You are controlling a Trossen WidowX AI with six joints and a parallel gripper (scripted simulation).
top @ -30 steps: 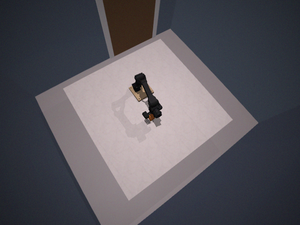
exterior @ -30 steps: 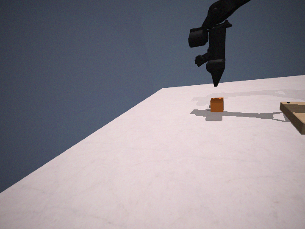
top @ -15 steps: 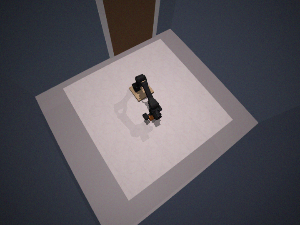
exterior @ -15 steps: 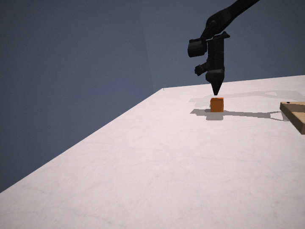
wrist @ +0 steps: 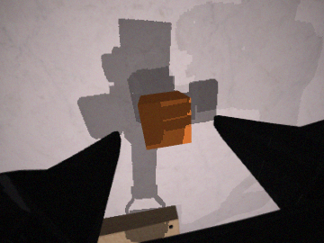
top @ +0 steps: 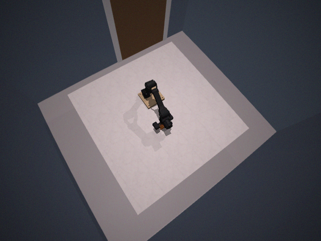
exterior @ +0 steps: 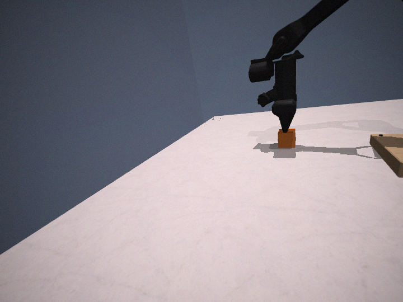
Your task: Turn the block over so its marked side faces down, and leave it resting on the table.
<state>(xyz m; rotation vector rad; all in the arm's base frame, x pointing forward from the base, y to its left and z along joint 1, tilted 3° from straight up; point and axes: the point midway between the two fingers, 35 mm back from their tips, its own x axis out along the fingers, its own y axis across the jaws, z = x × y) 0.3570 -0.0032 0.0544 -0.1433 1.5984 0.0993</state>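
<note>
My gripper tip is now 10 mm past the orange block and 30 mm above it.
</note>
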